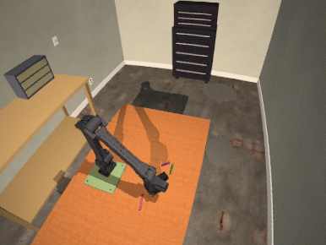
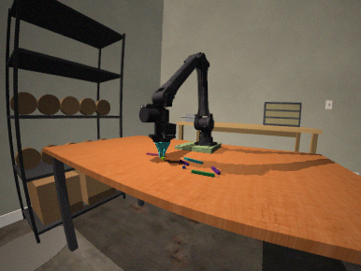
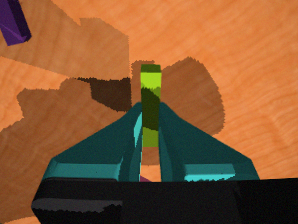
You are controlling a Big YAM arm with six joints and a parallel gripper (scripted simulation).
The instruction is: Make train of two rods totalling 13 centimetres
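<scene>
Right now my hand is 10 mm above the lime rod. Also, from my hand: tiny blue rod 20 mm ahead, 130 mm to the left, 20 mm below; turquoise rod 80 mm behind, 110 mm to the left, 20 mm below; pink rod 40 mm behind, 90 mm to the right, 20 mm below.
</scene>
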